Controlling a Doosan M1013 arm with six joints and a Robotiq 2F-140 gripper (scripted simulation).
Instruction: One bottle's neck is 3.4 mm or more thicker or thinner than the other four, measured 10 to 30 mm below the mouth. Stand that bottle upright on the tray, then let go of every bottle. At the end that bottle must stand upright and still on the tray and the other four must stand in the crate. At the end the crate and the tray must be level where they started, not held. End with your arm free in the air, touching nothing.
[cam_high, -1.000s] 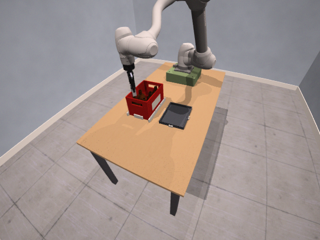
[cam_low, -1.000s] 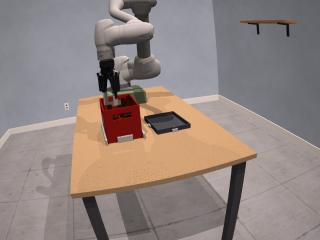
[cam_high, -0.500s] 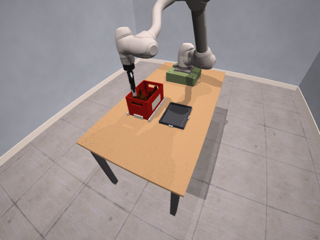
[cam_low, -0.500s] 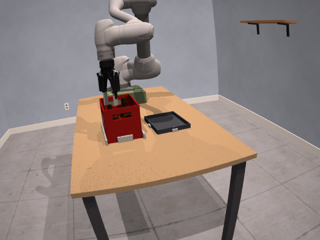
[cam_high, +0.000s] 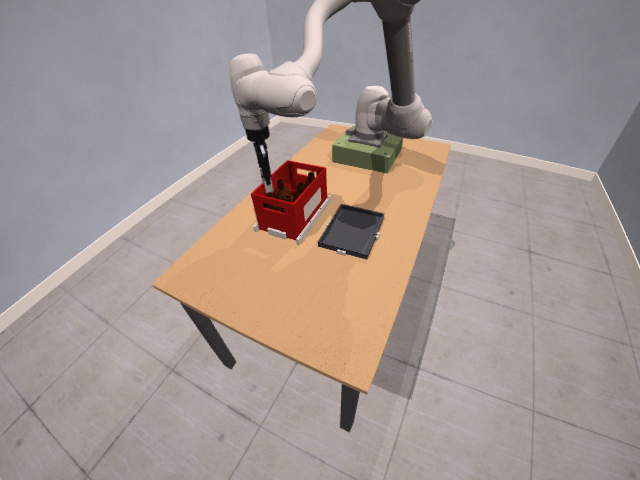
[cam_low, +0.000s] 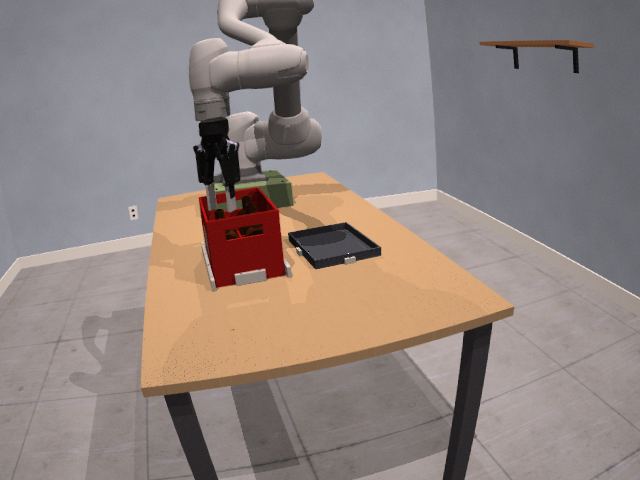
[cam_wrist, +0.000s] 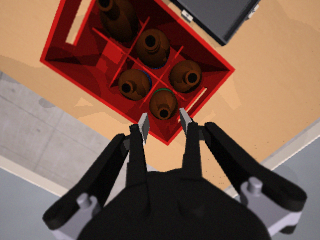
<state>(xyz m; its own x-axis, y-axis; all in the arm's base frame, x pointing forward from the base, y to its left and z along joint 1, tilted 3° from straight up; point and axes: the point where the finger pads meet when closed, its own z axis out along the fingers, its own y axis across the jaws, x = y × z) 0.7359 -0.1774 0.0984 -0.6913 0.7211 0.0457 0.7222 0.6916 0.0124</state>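
My gripper is now 130 mm above the glass bottle. Also, from my hand: dark grey tray: 310 mm to the left, 200 mm below, 80 mm behind; then red crate: 130 mm below, 90 mm behind, 50 mm to the left.
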